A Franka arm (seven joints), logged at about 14 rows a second.
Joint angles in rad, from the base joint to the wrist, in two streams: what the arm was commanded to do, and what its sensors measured. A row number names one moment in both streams.
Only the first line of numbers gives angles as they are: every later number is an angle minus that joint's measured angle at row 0.
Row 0, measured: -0.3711 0.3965 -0.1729 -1.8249 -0.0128 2.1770 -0.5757
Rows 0 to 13, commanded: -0.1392 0.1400 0.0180 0.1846 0.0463 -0.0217 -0.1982; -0.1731 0.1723 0.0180 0.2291 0.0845 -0.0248 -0.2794; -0.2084 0.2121 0.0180 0.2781 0.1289 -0.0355 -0.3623; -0.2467 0.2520 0.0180 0.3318 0.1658 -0.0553 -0.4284; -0.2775 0.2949 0.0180 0.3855 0.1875 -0.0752 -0.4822; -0.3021 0.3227 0.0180 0.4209 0.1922 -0.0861 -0.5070; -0.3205 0.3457 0.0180 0.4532 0.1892 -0.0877 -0.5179; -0.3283 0.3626 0.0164 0.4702 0.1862 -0.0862 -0.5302; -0.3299 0.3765 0.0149 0.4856 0.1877 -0.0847 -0.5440; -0.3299 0.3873 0.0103 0.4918 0.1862 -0.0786 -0.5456; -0.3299 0.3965 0.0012 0.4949 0.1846 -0.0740 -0.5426; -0.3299 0.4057 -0.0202 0.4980 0.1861 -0.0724 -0.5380; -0.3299 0.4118 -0.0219 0.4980 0.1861 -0.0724 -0.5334; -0.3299 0.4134 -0.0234 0.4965 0.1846 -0.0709 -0.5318
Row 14, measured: -0.3235 0.3899 -0.0141 0.4566 0.1696 -0.0512 -0.5212
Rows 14 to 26, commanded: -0.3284 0.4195 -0.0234 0.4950 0.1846 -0.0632 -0.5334; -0.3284 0.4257 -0.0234 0.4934 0.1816 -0.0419 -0.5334; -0.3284 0.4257 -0.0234 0.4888 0.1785 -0.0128 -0.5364; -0.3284 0.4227 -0.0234 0.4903 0.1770 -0.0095 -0.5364; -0.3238 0.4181 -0.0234 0.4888 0.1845 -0.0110 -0.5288; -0.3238 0.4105 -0.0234 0.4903 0.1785 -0.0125 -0.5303; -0.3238 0.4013 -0.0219 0.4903 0.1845 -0.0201 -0.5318; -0.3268 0.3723 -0.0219 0.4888 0.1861 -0.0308 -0.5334; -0.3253 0.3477 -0.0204 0.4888 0.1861 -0.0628 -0.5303; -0.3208 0.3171 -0.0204 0.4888 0.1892 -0.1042 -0.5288; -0.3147 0.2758 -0.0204 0.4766 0.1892 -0.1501 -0.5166; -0.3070 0.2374 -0.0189 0.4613 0.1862 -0.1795 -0.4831; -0.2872 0.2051 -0.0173 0.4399 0.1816 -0.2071 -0.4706
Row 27, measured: -0.3144 0.3018 -0.0193 0.5042 0.1710 -0.1507 -0.5022
